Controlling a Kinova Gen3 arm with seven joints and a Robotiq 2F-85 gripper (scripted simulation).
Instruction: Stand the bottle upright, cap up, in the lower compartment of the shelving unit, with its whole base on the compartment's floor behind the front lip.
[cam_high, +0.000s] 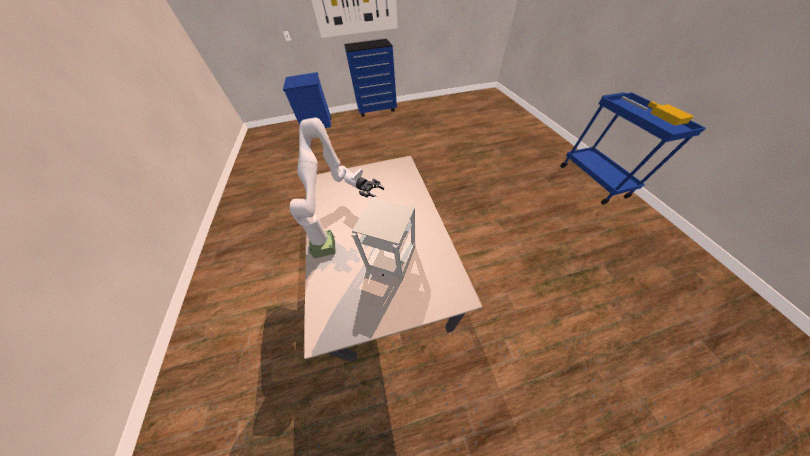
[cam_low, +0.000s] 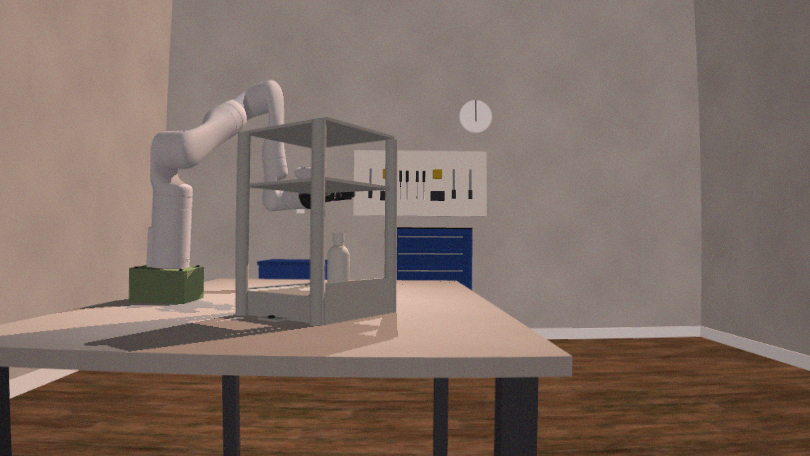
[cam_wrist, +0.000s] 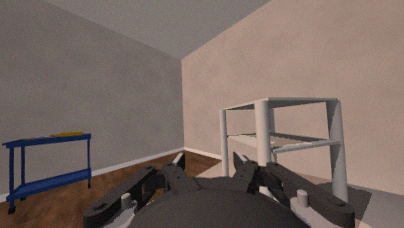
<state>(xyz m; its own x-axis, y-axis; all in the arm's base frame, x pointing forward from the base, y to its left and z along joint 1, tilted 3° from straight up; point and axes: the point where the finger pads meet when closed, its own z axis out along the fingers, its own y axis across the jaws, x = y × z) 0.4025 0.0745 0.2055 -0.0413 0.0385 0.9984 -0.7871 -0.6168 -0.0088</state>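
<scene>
Now: the white bottle 160 mm below my hand. The rest, counted from my hand: grey shelving unit 30 mm behind, 290 mm to the right, 90 mm below.
</scene>
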